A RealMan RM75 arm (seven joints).
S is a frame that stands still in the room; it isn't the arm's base.
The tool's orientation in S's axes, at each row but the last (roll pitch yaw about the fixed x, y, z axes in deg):
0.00 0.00 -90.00
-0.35 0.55 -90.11
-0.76 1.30 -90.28
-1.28 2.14 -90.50
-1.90 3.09 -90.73
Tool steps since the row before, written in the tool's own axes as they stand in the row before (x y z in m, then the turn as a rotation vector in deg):
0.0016 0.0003 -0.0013 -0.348 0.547 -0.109
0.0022 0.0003 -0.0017 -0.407 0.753 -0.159
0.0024 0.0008 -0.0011 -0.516 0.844 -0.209
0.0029 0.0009 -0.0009 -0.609 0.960 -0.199
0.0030 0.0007 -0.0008 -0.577 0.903 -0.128
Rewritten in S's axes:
0.0003 -0.0016 -0.0013 0.547 0.348 -0.109
0.0003 -0.0022 -0.0017 0.753 0.407 -0.160
0.0008 -0.0024 -0.0012 0.844 0.517 -0.208
0.0009 -0.0029 -0.0010 0.961 0.608 -0.198
0.0006 -0.0030 -0.0010 0.906 0.573 -0.127

